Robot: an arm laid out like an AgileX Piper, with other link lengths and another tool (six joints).
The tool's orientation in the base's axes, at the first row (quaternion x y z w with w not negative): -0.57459, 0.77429, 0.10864, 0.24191
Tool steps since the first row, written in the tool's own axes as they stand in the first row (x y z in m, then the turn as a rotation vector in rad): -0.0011, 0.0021, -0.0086, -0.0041, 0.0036, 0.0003; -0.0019, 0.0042, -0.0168, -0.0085, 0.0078, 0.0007; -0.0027, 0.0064, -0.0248, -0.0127, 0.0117, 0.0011; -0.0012, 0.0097, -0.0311, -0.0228, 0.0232, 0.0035; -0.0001, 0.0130, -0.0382, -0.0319, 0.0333, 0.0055; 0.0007, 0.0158, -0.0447, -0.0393, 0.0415, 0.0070; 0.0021, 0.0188, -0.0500, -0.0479, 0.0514, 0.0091; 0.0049, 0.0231, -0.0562, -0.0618, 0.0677, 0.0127; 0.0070, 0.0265, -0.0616, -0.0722, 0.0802, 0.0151; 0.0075, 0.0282, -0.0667, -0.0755, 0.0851, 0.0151
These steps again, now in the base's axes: -0.0039, -0.0023, 0.0077, -0.0024, 0.0047, 0.0014; -0.0077, -0.0046, 0.0149, -0.0053, 0.0099, 0.0028; -0.0116, -0.0068, 0.0220, -0.0079, 0.0148, 0.0041; -0.0166, -0.0098, 0.0263, -0.0159, 0.0280, 0.0058; -0.0218, -0.0129, 0.0315, -0.0229, 0.0397, 0.0076; -0.0262, -0.0155, 0.0363, -0.0286, 0.0491, 0.0091; -0.0307, -0.0181, 0.0399, -0.0355, 0.0604, 0.0105; -0.0369, -0.0219, 0.0433, -0.0469, 0.0788, 0.0125; -0.0419, -0.0250, 0.0465, -0.0557, 0.0925, 0.0143; -0.0449, -0.0271, 0.0505, -0.0596, 0.0968, 0.0154
